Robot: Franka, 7 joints.
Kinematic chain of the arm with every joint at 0, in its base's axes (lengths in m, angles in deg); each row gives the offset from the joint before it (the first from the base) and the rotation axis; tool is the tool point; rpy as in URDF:
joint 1: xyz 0 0 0.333 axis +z
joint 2: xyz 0 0 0 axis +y
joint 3: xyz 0 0 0.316 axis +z
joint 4: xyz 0.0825 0 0 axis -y
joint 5: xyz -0.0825 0 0.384 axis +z
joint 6: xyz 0 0 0 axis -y
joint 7: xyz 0.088 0 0 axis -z
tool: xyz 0 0 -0.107 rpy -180 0 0
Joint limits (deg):
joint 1: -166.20..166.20
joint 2: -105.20..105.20
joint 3: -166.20..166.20
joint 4: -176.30..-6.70
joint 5: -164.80..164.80
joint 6: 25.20..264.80
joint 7: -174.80..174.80
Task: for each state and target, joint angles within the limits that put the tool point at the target. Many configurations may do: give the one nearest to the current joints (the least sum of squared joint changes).
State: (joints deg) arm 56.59 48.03 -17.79 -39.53 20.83 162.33 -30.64
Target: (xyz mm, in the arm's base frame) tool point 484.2 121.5 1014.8
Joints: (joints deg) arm 35.11 18.81 -31.61 -40.08 26.43 176.89 -30.64
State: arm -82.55 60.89 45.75 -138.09 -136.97 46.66 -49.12
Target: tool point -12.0 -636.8 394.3
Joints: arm -107.48 34.56 31.04 -105.71 -140.74 46.51 -49.12
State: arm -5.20 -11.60 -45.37 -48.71 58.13 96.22 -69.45
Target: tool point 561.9 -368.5 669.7
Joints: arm -8.40 22.41 -41.65 -65.74 56.51 97.99 -69.45
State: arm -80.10 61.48 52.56 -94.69 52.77 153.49 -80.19
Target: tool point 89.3 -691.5 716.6
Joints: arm -108.91 22.58 40.11 -70.56 52.34 162.59 -80.19
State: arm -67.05 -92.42 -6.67 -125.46 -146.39 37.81 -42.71
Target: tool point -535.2 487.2 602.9
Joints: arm -55.56 -101.35 -15.30 -72.50 -155.73 70.27 -42.71
